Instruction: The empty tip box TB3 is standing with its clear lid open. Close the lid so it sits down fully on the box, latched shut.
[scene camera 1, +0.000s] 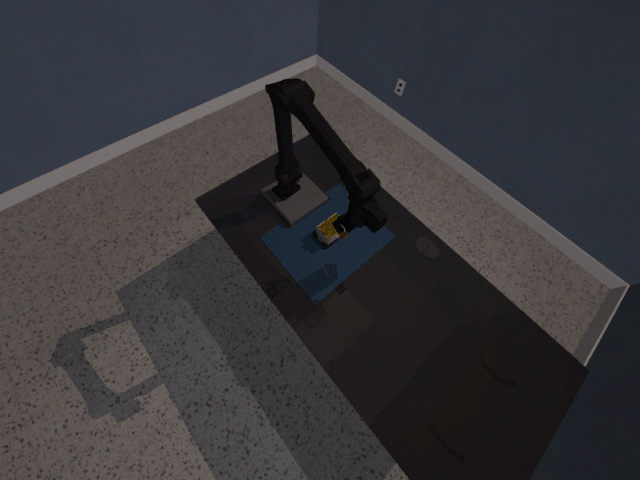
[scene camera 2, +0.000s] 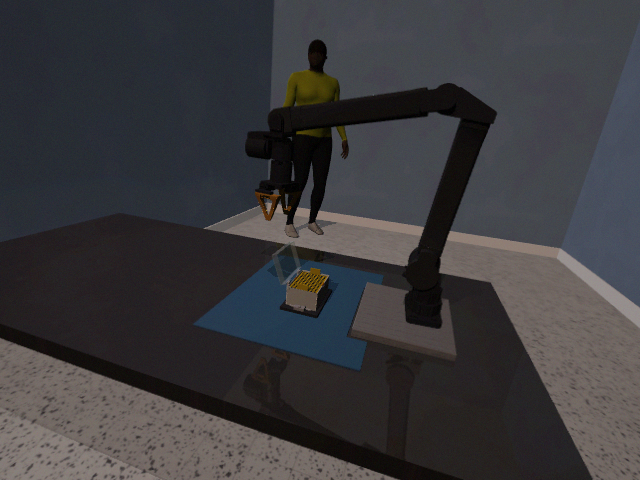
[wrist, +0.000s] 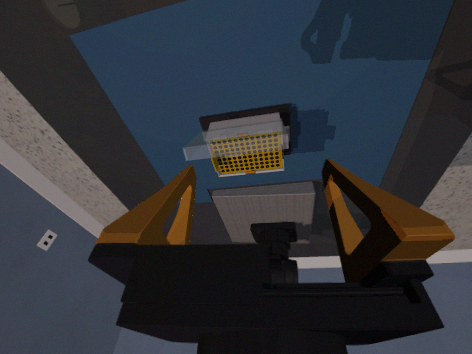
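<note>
The white tip box TB3 stands upright with a yellow perforated top and no tips showing. Its clear lid is open, standing up and leaning outward from the hinge side, away from the robot base. In the wrist view the lid overlaps the far half of the yellow top. In scene camera 1 the arm and gripper hide the lid. My gripper is wide open and empty, pointing down. It hangs well above the lid and box, touching neither.
The box sits on a thin black holder on a blue mat. The arm's pale base plate is beside the mat. A person in yellow stands behind the table.
</note>
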